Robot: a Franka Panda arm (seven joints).
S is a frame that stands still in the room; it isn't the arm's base.
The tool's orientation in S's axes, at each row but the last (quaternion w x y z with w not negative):
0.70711, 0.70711, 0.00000, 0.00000
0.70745, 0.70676, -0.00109, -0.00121
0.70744, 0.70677, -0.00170, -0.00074
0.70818, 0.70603, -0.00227, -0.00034
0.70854, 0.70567, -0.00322, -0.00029
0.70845, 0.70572, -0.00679, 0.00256
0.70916, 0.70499, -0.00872, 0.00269
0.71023, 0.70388, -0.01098, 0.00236
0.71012, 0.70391, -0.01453, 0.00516
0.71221, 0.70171, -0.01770, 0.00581
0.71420, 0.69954, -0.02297, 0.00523
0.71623, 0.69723, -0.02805, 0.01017
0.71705, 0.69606, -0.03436, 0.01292
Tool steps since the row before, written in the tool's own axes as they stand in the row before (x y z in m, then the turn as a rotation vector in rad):
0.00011, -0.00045, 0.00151, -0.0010, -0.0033, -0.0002
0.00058, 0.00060, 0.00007, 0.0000, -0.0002, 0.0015
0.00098, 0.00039, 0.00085, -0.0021, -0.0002, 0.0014
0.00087, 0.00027, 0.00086, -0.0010, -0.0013, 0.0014
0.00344, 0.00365, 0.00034, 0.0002, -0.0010, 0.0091
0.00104, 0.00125, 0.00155, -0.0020, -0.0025, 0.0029
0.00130, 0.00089, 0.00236, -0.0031, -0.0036, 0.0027
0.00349, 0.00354, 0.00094, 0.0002, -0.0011, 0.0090
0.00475, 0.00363, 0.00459, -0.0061, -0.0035, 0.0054
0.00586, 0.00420, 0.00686, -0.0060, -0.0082, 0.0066
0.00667, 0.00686, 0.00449, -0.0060, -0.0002, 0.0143
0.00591, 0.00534, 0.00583, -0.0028, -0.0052, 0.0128
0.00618, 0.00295, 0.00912, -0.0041, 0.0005, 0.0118
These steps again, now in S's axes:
0.00011, -0.00151, -0.00045, -0.0010, 0.0002, -0.0033
0.00058, -0.00007, 0.00060, 0.0000, -0.0015, -0.0002
0.00098, -0.00085, 0.00039, -0.0021, -0.0014, -0.0002
0.00087, -0.00086, 0.00027, -0.0010, -0.0014, -0.0013
0.00342, -0.00034, 0.00367, 0.0002, -0.0091, -0.0010
0.00101, -0.00155, 0.00127, -0.0020, -0.0029, -0.0025
0.00127, -0.00237, 0.00092, -0.0031, -0.0027, -0.0036
0.00341, -0.00095, 0.00361, 0.0001, -0.0090, -0.0010
0.00459, -0.00462, 0.00380, -0.0061, -0.0054, -0.0036
0.00560, -0.00689, 0.00449, -0.0058, -0.0066, -0.0083
0.00628, -0.00451, 0.00721, -0.0063, -0.0141, -0.0002
0.00546, -0.00582, 0.00580, -0.0028, -0.0129, -0.0050
0.00568, -0.00920, 0.00362, -0.0045, -0.0117, 0.0006

